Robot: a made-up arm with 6 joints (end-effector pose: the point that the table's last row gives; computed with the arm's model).
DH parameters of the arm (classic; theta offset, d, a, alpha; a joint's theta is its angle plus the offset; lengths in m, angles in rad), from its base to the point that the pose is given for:
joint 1: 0 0.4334 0 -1.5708
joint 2: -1.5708 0 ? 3.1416
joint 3: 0 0 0 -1.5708
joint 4: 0 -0.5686 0 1.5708
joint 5: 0 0.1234 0 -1.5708
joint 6: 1.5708 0 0 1.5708
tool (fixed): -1.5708 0 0 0
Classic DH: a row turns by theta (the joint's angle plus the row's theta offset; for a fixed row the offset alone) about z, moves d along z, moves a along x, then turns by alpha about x.
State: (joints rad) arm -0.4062 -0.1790 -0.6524 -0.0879 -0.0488 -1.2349
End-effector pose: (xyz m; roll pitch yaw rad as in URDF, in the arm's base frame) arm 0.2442 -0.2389 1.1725 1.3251 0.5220 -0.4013
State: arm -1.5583 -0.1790 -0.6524 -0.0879 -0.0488 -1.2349
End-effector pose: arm -0.1189 -0.3203 1.1725 1.3251 0.5220 -1.5534
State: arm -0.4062 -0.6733 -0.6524 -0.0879 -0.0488 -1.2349
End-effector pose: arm -0.1129 -0.0853 1.2352 1.3228 0.0277 -0.4019
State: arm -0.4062 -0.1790 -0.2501 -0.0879 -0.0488 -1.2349
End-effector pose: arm 0.3042 -0.2647 1.3901 1.3232 0.1197 -0.4019
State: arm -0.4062 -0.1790 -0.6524 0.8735 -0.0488 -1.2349
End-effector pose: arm 0.3057 -0.2177 1.2663 0.3413 0.5044 -0.4489
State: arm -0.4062 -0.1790 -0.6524 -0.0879 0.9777 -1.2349
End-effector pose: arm 0.2442 -0.2389 1.1725 1.3241 -0.5010 -0.4893
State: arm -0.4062 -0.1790 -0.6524 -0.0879 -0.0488 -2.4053
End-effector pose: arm 0.2442 -0.2389 1.1725 2.4956 0.5220 -0.4013
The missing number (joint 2, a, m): 1.0243
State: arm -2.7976 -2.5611 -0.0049 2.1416 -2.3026 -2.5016
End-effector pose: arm 1.0515 0.3059 -0.1955 -2.3666 0.7814 2.4059
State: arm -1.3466 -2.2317 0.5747 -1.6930 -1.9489 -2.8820
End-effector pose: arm -0.2755 1.2760 0.1074 1.5850 0.2305 -0.1013
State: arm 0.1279 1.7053 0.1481 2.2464 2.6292 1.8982
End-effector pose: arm 1.1001 0.2193 -0.2712 -1.9195 -1.0498 2.3928
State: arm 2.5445 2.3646 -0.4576 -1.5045 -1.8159 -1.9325
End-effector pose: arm -0.1109 0.0853 -0.3586 0.0653 -0.1376 -2.3817
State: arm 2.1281 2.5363 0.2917 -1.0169 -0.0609 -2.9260
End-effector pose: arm -0.0221 0.1583 -0.7878 0.7398 0.8634 -1.0932
